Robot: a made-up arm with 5 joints.
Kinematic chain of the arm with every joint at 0, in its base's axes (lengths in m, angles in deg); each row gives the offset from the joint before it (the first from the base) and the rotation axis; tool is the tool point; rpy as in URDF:
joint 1: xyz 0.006 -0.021 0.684 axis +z
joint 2: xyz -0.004 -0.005 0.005 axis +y
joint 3: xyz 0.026 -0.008 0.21 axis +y
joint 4: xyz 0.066 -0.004 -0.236 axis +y
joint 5: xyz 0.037 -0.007 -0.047 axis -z
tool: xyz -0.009 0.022 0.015 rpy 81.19 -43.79 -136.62
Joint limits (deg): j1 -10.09..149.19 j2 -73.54..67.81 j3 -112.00..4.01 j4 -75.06..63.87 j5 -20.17..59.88
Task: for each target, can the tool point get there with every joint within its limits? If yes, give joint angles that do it. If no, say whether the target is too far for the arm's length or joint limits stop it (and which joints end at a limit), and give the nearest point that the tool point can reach.
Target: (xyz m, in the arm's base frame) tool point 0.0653 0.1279 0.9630
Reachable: yes | joints 69.28 -36.78 -53.03 1.91 -4.75
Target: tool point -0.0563 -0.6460 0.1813
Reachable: no: too far | nearest point 0.1238 -0.0472 0.4491 | short by 0.680 m
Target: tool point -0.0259 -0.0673 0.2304
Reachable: no: joint limits stop it (at a limit: joint 1, joint 2, joint 5) | nearest point -0.0695 0.0301 0.4587 | short by 0.252 m
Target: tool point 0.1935 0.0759 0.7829
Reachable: yes | joints 28.24 -18.06 -21.98 -17.89 52.23
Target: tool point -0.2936 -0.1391 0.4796
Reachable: no: joint limits stop it (at a limit: joint 1) | nearest point -0.1629 0.0800 0.4796 | short by 0.255 m
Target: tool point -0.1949 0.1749 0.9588
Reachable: yes | joints 136.04 -6.10 -72.24 -5.59 41.67
